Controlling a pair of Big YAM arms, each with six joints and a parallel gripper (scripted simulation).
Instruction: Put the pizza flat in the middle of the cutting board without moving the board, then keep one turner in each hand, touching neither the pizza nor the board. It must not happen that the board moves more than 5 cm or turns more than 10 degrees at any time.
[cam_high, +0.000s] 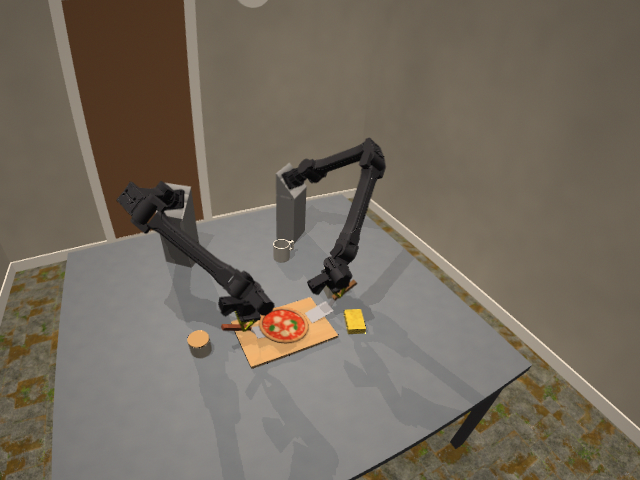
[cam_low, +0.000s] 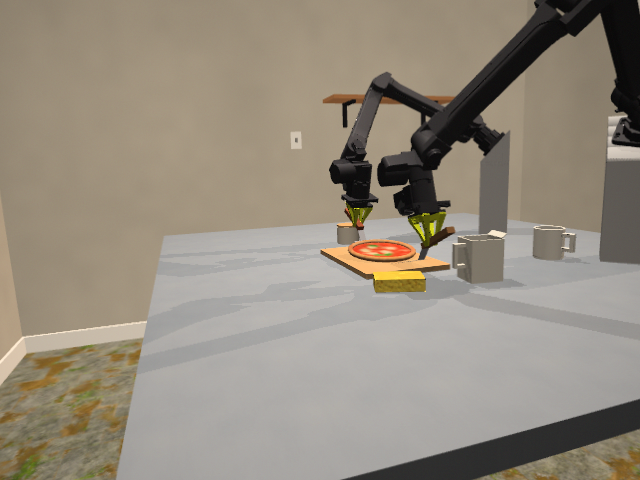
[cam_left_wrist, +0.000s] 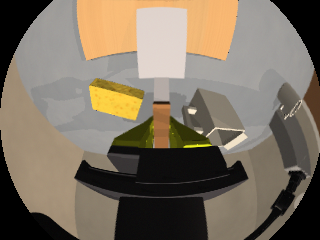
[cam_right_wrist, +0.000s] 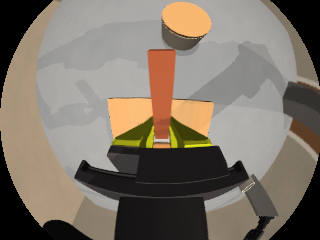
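My right hand is 170 mm to the left of the lidded canister, 60 mm above it and 30 mm past it. Round my right hand: yellow sponge 440 mm to the left, 80 mm below, 70 mm ahead; then wooden cutting board 160 mm to the left, 80 mm below; then pizza 160 mm to the left, 60 mm below, 10 mm behind.
Now: left hand 10 cm past the square mug, 3 cm to the right of it and 4 cm above it. Round my left hand: yellow sponge: 10 cm ahead, 3 cm to the left, 8 cm below; wooden cutting board: 2 cm ahead, 25 cm to the right, 8 cm below; pizza: 2 cm ahead, 25 cm to the right, 6 cm below.
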